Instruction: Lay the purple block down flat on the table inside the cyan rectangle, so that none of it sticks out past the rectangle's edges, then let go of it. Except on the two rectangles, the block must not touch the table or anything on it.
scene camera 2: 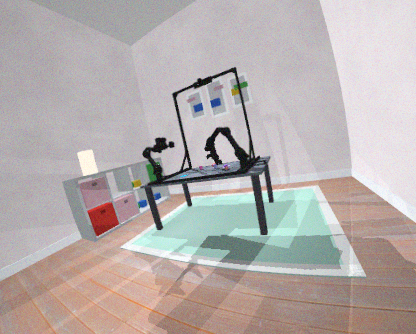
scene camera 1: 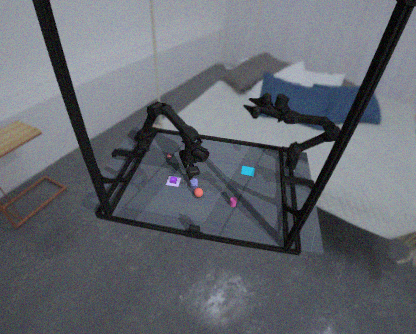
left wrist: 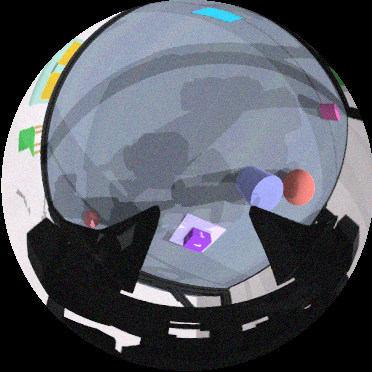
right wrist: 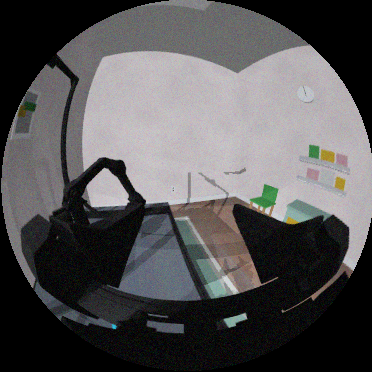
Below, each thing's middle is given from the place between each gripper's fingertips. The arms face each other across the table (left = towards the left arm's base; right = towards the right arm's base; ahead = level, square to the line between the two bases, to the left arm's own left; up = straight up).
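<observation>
Counting from my left hand, the lavender cylinder (left wrist: 258, 187) is 20 mm below, 40 mm to the right and 50 mm behind. The pale lilac rectangle (left wrist: 189, 220) is 40 mm lower than my left hand, 30 mm behind it and 70 mm to the left of it. And the orange-red ball (left wrist: 298, 186) is 20 mm below that left hand, 80 mm to the right of it and 110 mm behind it.
My right gripper is 320 mm higher than the lavender cylinder, 230 mm to the right of it and 380 mm past it. From my right hand, you'd find the pale lilac rectangle 340 mm below, 350 mm to the left and 360 mm behind, and the orange-red ball 320 mm below, 200 mm to the left and 440 mm behind.
</observation>
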